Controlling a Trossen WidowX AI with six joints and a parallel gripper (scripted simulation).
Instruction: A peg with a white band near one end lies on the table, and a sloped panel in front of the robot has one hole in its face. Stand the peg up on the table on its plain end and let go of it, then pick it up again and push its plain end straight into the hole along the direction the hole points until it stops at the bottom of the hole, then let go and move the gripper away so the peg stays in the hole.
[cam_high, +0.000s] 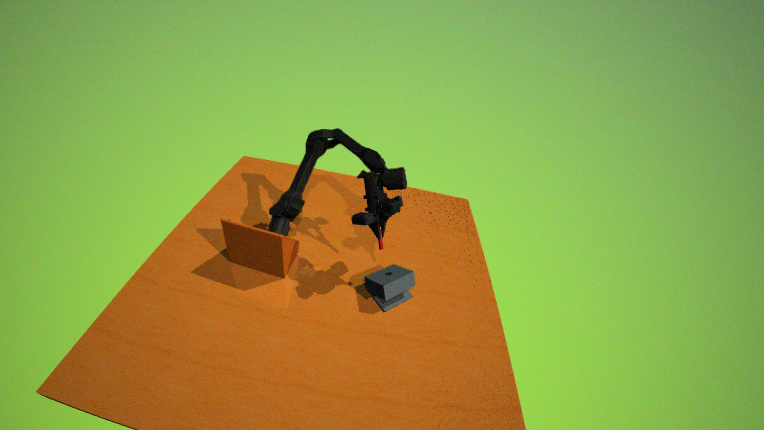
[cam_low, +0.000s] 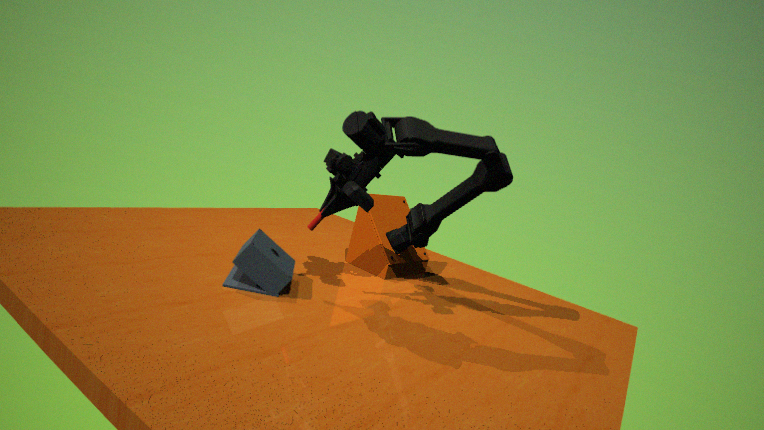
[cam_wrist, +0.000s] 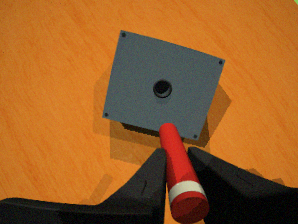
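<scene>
My gripper tip is now 60 mm short of the grey sloped panel, 70 mm to the left of it and 120 mm above it. The rest, counted from my gripper tip: red peg 10 mm behind, 10 mm to the left, 10 mm above.
</scene>
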